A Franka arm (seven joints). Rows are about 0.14 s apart.
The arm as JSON. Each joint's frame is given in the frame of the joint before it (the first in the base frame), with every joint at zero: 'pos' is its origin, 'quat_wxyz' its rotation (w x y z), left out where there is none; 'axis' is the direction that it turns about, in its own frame. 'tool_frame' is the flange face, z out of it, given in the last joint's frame.
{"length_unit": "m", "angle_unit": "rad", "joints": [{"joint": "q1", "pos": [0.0, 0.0, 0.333], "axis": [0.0, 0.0, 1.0]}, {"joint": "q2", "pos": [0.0, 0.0, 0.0], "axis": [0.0, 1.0, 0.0]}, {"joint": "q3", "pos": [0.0, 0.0, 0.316], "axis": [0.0, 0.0, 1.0]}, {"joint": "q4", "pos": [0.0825, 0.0, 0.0], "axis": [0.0, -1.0, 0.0]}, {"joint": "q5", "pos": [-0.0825, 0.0, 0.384], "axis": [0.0, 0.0, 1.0]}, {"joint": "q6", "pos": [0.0, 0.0, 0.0], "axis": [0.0, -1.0, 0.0]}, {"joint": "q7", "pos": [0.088, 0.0, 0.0], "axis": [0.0, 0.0, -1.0]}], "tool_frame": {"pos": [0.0, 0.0, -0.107], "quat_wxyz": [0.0, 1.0, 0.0, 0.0]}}
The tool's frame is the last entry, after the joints.
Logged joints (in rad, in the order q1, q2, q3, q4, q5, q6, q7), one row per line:
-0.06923, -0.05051, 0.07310, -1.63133, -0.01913, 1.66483, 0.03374
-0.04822, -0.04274, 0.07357, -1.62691, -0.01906, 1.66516, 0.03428
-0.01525, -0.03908, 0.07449, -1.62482, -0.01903, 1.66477, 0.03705
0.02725, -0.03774, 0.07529, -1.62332, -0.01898, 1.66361, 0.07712
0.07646, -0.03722, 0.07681, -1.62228, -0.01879, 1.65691, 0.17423
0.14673, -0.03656, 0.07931, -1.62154, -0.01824, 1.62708, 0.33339
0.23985, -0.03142, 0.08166, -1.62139, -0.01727, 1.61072, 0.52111
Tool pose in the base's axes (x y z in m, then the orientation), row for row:
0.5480, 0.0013, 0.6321, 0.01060, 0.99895, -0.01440, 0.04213
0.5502, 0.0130, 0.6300, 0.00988, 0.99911, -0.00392, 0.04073
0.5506, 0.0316, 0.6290, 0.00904, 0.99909, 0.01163, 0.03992
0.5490, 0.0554, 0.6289, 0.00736, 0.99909, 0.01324, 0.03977
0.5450, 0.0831, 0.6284, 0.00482, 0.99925, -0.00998, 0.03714
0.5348, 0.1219, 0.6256, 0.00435, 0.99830, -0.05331, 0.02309
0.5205, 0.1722, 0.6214, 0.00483, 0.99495, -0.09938, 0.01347
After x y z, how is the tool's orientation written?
As a quaternion, w x y z.
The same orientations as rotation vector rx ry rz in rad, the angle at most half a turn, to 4 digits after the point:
3.1173, -0.0449, 0.1315
3.1192, -0.0122, 0.1272
3.1208, 0.0363, 0.1247
3.1241, 0.0414, 0.1244
3.1296, -0.0313, 0.1163
3.1276, -0.1670, 0.0723
3.1161, -0.3113, 0.0422

